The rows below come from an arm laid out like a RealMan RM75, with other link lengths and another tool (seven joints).
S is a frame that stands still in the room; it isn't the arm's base.
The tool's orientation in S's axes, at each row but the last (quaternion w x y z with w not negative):
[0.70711, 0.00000, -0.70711, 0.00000]
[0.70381, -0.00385, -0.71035, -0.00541]
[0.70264, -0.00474, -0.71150, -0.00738]
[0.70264, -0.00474, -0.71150, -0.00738]
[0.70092, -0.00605, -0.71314, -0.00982]
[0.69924, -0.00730, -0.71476, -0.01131]
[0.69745, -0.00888, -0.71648, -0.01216]
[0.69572, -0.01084, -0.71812, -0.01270]
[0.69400, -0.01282, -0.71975, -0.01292]
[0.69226, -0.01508, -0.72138, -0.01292]
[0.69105, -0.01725, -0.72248, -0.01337]
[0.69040, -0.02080, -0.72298, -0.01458]
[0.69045, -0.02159, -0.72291, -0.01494]
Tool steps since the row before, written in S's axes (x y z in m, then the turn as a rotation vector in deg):
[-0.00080, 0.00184, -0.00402, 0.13, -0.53, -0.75]
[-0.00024, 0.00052, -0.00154, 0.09, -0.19, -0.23]
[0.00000, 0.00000, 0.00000, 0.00, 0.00, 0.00]
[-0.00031, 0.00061, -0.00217, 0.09, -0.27, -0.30]
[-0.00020, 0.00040, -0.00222, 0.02, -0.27, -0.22]
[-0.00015, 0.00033, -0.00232, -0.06, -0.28, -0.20]
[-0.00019, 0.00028, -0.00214, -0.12, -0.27, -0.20]
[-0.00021, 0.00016, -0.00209, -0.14, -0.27, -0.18]
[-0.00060, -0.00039, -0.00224, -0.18, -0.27, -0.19]
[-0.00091, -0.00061, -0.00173, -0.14, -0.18, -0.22]
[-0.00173, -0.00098, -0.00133, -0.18, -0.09, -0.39]
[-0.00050, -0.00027, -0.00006, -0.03, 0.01, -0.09]
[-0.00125, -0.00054, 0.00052, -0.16, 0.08, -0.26]
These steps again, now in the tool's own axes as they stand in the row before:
[-0.00402, 0.00184, 0.00080, -0.75, -0.53, -0.13]
[-0.00154, 0.00051, 0.00026, -0.23, -0.19, -0.09]
[0.00000, 0.00000, 0.00000, 0.00, 0.00, 0.00]
[-0.00217, 0.00060, 0.00035, -0.30, -0.27, -0.09]
[-0.00222, 0.00038, 0.00025, -0.22, -0.27, -0.02]
[-0.00232, 0.00031, 0.00021, -0.20, -0.28, 0.06]
[-0.00214, 0.00026, 0.00026, -0.20, -0.27, 0.12]
[-0.00208, 0.00015, 0.00028, -0.17, -0.28, 0.14]
[-0.00222, -0.00041, 0.00067, -0.18, -0.28, 0.18]
[-0.00169, -0.00064, 0.00096, -0.21, -0.18, 0.14]
[-0.00126, -0.00105, 0.00174, -0.38, -0.10, 0.19]
[-0.00004, -0.00029, 0.00049, -0.09, 0.01, 0.03]
[0.00057, -0.00061, 0.00120, -0.25, 0.07, 0.18]

